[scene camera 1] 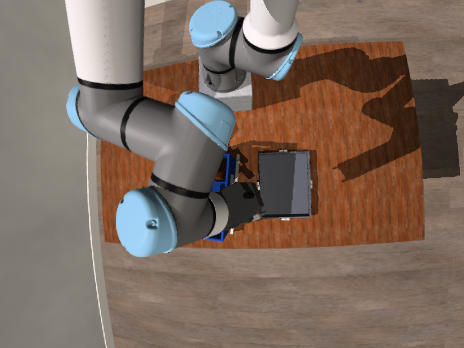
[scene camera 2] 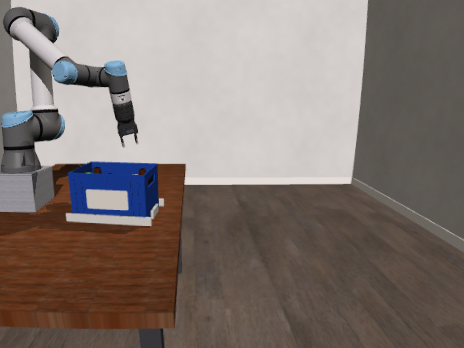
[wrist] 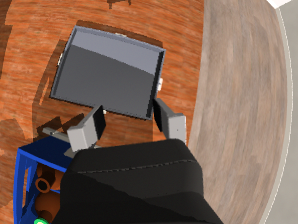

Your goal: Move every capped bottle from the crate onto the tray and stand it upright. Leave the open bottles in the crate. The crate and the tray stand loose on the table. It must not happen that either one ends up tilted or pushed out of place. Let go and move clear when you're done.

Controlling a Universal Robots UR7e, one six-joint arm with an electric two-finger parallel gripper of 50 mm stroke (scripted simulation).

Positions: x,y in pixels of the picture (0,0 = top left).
Labels:
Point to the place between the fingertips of my gripper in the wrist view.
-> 128,112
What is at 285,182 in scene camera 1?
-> A dark grey tray.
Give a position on a dark grey tray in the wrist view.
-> At 123,74

